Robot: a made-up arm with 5 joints.
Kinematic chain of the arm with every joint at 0, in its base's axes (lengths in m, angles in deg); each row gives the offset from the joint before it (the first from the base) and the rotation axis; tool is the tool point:
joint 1: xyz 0 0 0.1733 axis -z
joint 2: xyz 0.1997 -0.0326 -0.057 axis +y
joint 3: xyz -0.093 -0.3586 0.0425 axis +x
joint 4: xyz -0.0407 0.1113 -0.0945 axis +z
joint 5: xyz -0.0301 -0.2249 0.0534 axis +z
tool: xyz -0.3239 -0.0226 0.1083
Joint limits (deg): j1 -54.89..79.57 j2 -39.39..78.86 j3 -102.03..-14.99 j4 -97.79..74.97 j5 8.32..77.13
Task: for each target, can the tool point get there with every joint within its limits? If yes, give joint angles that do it. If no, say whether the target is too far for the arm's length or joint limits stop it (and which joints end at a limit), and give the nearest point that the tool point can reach.
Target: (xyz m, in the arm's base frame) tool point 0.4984 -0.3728 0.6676
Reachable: yes | joints -29.95 64.76 -39.22 -12.98 44.14
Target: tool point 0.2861 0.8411 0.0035
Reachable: no: joint limits stop it (at a limit: joint 1, joint 2, joint 3, joint 5) | nearest point 0.5567 0.3672 0.1013 | short by 0.554 m
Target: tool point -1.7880 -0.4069 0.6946
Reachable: no: too far | nearest point -0.7529 -0.2736 0.4306 | short by 1.077 m
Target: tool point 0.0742 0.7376 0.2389
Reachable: no: joint limits stop it (at a limit: joint 1, joint 3, joint 4) | nearest point -0.0978 0.3991 0.1983 | short by 0.382 m
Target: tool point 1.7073 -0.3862 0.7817
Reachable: no: too far | nearest point 0.8353 -0.1889 0.4424 | short by 0.956 m
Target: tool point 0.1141 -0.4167 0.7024
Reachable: yes | joints -29.38 48.25 -44.04 -54.46 70.05
